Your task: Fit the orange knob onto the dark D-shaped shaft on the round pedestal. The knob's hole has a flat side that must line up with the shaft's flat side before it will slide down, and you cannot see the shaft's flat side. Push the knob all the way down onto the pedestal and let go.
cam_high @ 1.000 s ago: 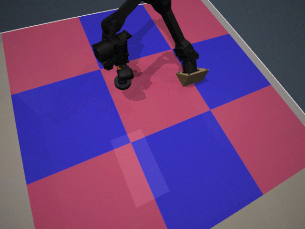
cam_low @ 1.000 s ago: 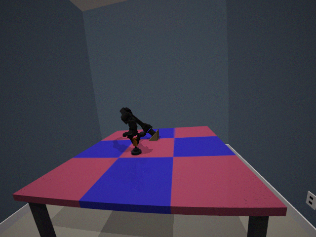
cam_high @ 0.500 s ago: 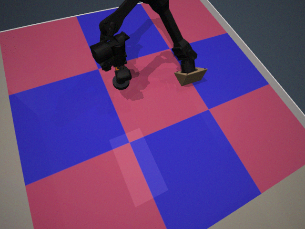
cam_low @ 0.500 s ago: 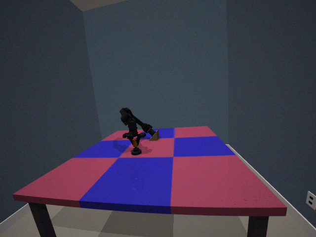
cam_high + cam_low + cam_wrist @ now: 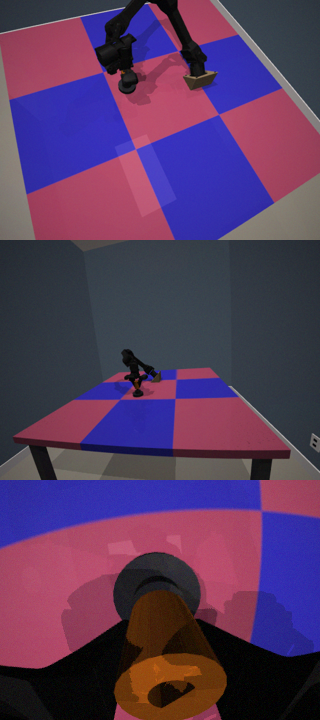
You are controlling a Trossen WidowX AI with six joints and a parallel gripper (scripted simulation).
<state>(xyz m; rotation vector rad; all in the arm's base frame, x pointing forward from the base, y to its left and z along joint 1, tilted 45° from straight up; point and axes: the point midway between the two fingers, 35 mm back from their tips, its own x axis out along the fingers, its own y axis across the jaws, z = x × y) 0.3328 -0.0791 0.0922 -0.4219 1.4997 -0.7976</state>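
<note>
Now: the orange knob 20 mm above my gripper tip. The rest, counted from my gripper tip: pedestal (40 mm below).
</note>
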